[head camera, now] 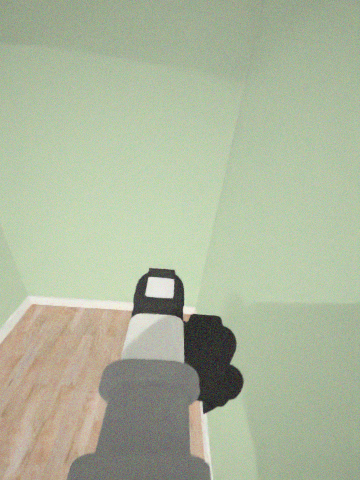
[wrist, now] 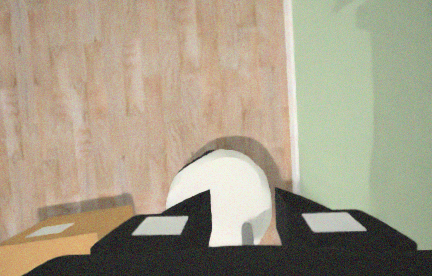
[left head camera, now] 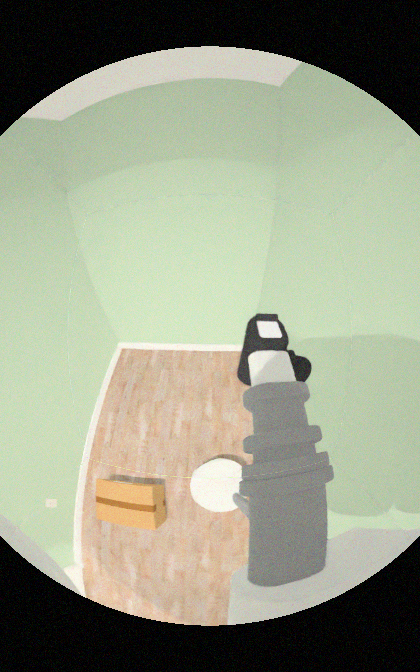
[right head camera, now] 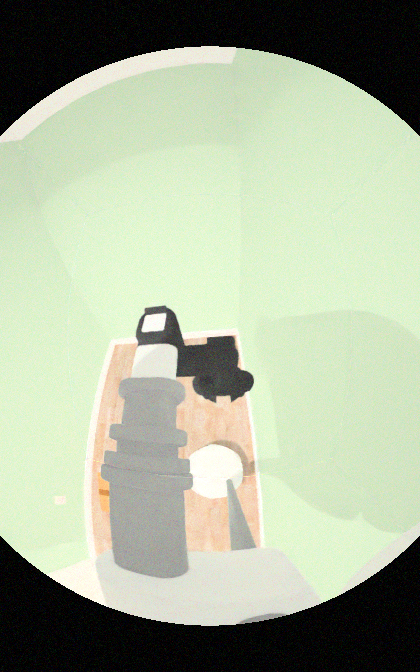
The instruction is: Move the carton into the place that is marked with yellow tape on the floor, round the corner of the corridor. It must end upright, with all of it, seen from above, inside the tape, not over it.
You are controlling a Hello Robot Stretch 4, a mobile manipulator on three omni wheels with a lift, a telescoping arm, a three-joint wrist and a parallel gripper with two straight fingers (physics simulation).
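Where they show: gripper, fingertip midpoint: (head camera: pixel 192 406) (wrist: pixel 243 208); robot's base, link origin: (wrist: pixel 221 195).
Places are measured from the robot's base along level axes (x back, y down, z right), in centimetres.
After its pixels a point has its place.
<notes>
The carton (left head camera: pixel 125 510) (right head camera: pixel 104 492) (wrist: pixel 50 252) @(x 10.9, y -29.3, z -60.9 cm) is an orange-brown box with a darker tape strip. In the left head view it stands on the floor at lower left, near the left wall. In the right head view the arm hides most of it. In the wrist view part of it shows at the lower left, with a pale label on its far side. My gripper (wrist: pixel 243 208) @(x -27.1, y -102.1, z 8.8 cm) (right head camera: pixel 223 398) is open and empty, high above the floor and to the right of the carton, not touching it. The place marked with yellow tape does not show in these views.
A green end wall (head camera: pixel 115 175) @(x -135.4, y -118.8, z -34.9 cm) (left head camera: pixel 180 260) closes the corridor ahead, with white skirting (head camera: pixel 90 302) @(x -134.0, y -4.1, z -63.0 cm). A green right wall (head camera: pixel 300 200) @(x -57.1, y -138.6, z 32.5 cm) (wrist: pixel 335 125) @(x -29.9, y -49.8, z 32.7 cm) runs close beside the gripper. A green left wall (left head camera: pixel 40 400) stands beyond the carton. A white round disc (left head camera: pixel 215 485) (right head camera: pixel 214 472) (wrist: pixel 225 175) @(x -12.4, y -18.7, z 3.2 cm) is below the gripper.
</notes>
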